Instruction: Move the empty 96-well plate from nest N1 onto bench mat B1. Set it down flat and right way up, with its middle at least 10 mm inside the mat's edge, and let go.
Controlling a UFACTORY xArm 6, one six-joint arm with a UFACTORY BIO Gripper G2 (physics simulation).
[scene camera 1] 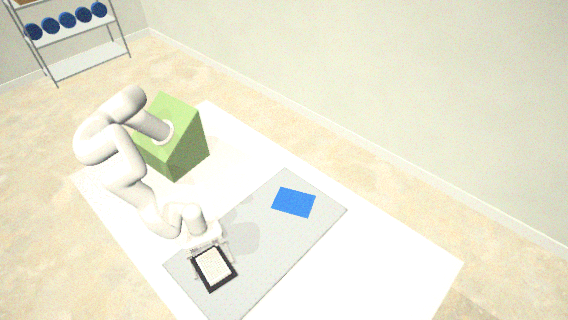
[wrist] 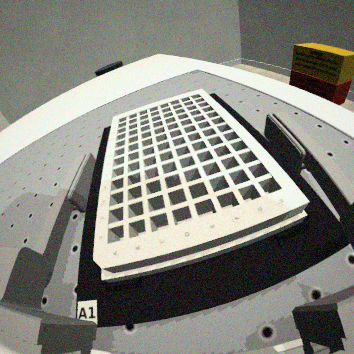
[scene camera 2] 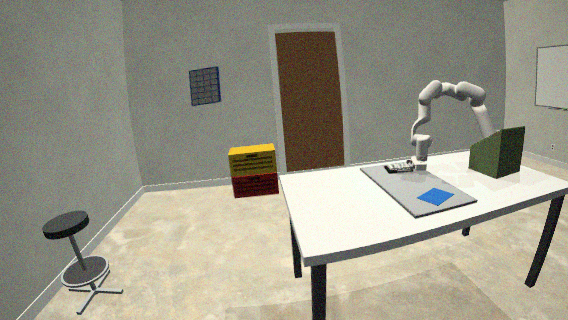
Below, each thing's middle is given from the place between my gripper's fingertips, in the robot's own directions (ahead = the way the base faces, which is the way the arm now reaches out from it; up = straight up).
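Measuring from my hand, I find the white 96-well plate (scene camera 1: pixel 212 265) 20 mm behind it and 10 mm above it. The black nest (wrist: pixel 240 272) is 20 mm behind my hand and 10 mm below it. As for the blue bench mat (scene camera 1: pixel 294 202), it is 440 mm to the left of my hand and 70 mm behind it, and 10 mm below it.
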